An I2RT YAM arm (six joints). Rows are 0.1 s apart.
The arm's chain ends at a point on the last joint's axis. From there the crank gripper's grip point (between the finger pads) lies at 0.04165 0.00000 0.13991 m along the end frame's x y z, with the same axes.
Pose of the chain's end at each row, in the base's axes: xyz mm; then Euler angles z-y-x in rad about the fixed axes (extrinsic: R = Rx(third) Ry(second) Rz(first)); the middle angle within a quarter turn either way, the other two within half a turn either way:
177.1 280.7 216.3 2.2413 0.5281 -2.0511
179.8 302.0 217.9 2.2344 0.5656 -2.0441
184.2 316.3 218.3 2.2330 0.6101 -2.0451
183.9 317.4 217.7 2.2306 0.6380 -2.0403
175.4 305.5 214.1 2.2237 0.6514 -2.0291
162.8 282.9 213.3 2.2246 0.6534 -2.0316
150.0 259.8 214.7 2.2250 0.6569 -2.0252
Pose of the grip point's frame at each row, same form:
225.2 384.4 125.5 2.2413 0.5281 -2.0511
233.1 404.4 128.6 2.2344 0.5656 -2.0441
243.4 416.4 130.0 2.2330 0.6101 -2.0451
246.7 416.3 130.6 2.2306 0.6380 -2.0403
240.1 404.4 128.4 2.2237 0.6514 -2.0291
227.7 381.5 127.4 2.2246 0.6534 -2.0316
215.4 358.8 129.6 2.2250 0.6569 -2.0252

